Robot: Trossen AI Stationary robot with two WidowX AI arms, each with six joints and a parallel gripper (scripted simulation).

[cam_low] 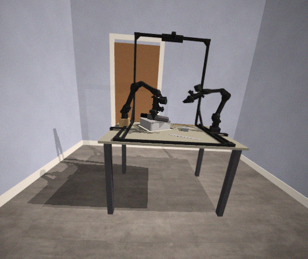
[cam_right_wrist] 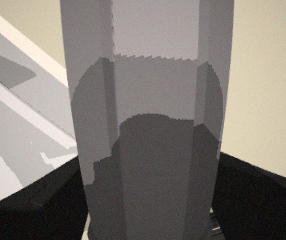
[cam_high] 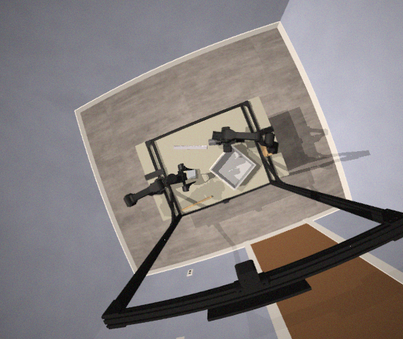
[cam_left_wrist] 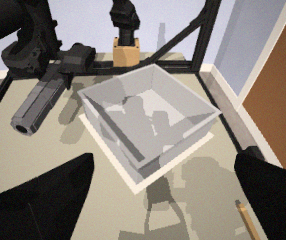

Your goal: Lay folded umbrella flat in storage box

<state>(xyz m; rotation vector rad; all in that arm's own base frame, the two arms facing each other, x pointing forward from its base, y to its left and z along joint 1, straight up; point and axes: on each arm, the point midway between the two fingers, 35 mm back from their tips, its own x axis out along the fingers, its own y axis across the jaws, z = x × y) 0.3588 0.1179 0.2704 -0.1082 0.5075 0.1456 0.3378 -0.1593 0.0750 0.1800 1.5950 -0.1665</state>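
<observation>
My right hand is 220 mm past the storage box, 10 mm to the right of it and 120 mm above it. Also, from my right hand: white ruler 70 mm ahead, 300 mm to the left, 170 mm below; then folded umbrella 10 mm below; then grey cube 160 mm behind, 360 mm to the left, 150 mm below.
</observation>
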